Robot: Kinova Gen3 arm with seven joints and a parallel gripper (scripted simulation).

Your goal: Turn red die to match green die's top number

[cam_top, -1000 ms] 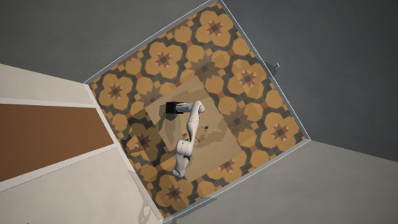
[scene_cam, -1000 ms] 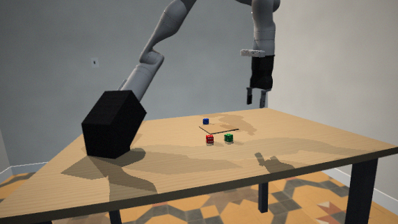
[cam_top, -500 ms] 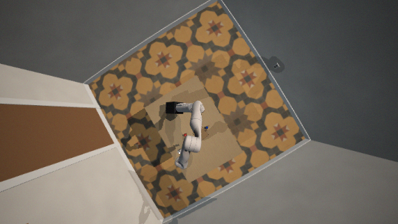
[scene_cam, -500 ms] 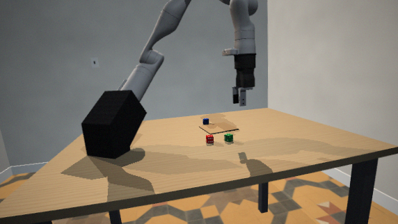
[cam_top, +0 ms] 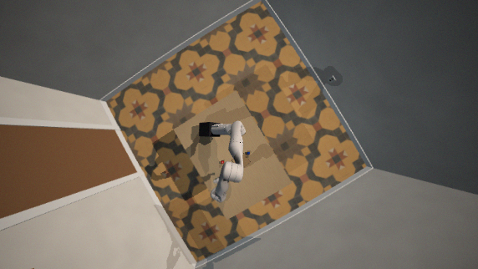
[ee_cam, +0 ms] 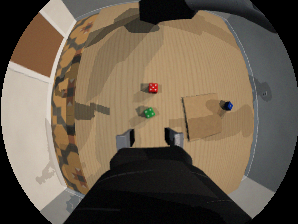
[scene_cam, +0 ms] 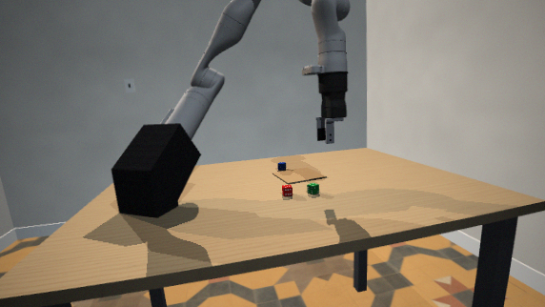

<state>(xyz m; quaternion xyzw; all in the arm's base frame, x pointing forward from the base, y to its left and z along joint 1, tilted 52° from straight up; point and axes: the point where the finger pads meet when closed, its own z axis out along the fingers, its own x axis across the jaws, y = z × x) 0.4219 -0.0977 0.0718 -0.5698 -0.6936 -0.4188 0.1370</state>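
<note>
My hand is 15 cm above the green die, 4 cm past it and 1 cm to the left of it. Round my hand: tan mat (17 cm to the left, 16 cm below, 8 cm behind); then blue die (26 cm to the left, 15 cm below, 15 cm behind); then red die (15 cm below, 11 cm behind, 2 cm to the right).
</note>
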